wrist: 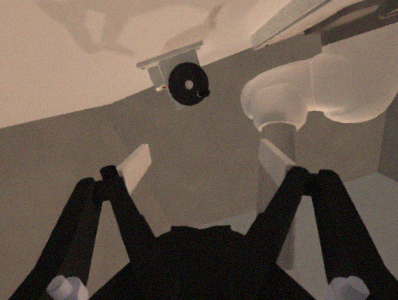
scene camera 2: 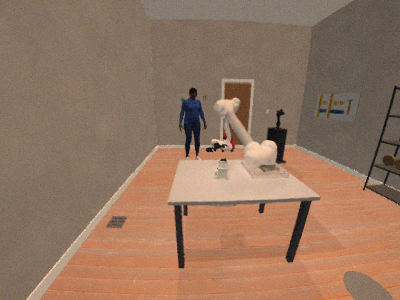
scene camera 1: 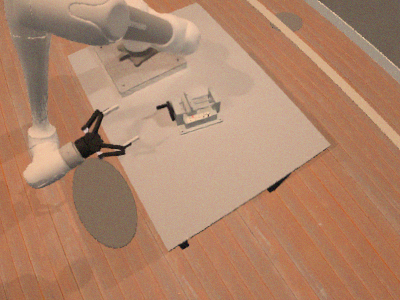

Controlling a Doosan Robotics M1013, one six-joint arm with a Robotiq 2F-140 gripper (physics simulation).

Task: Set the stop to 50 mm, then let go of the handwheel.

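Frame: origin at the arm's base, x ahead, y left, z up, level; metres.
Seen in the pictures: gripper, between the fingertips: [wrist: 203,151] [scene camera 2: 220,150] [scene camera 1: 128,121]; arm's base, origin of its link: [wrist: 361,6] [scene camera 2: 266,167] [scene camera 1: 140,48].
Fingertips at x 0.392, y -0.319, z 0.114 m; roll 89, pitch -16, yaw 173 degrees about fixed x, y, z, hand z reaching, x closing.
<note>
Pixels of each thing's top centre, then the offset from my fingertips to it. "spot": a spot on its surface instead. Level surfaces: height alone.
- crank handle, centre of its top: [wrist: 204,98] [scene camera 1: 161,105] dx +0.000, dy +0.158, dz -0.048 m
- stop, a spot on its surface: [scene camera 1: 187,103] spot: dx +0.056, dy +0.250, dz -0.066 m
- scale, a spot on its surface: [scene camera 1: 198,117] spot: dx +0.122, dy +0.253, dz -0.103 m
- table, height of its surface: dz -0.159 m
The stop device [scene camera 1: 200,109] [scene camera 2: 221,171] [wrist: 156,76] is a small grey frame standing upright on the table. Its black handwheel [scene camera 1: 171,111] [wrist: 178,93] faces my gripper, with the crank handle [scene camera 1: 161,106] [wrist: 203,93] at the upper side in scene view 1 and at lower right in the wrist view. The stop [scene camera 1: 187,103] is a plate inside the frame, near the handwheel end. The scale [scene camera 1: 198,117] shows a red mark, but its numbers are too small to read. My gripper [scene camera 1: 128,122] [wrist: 203,151] is wide open and empty, lying sideways beyond the table edge, apart from the handwheel.
The table [scene camera 1: 225,165] [scene camera 2: 250,192] carries the robot's base plate [scene camera 1: 150,75] [scene camera 2: 267,172] near the device. A round disc [scene camera 1: 105,205] shows beside the table. A person [scene camera 2: 192,117] stands behind the table. A shelf rack [scene camera 2: 382,135] is at the right wall.
</note>
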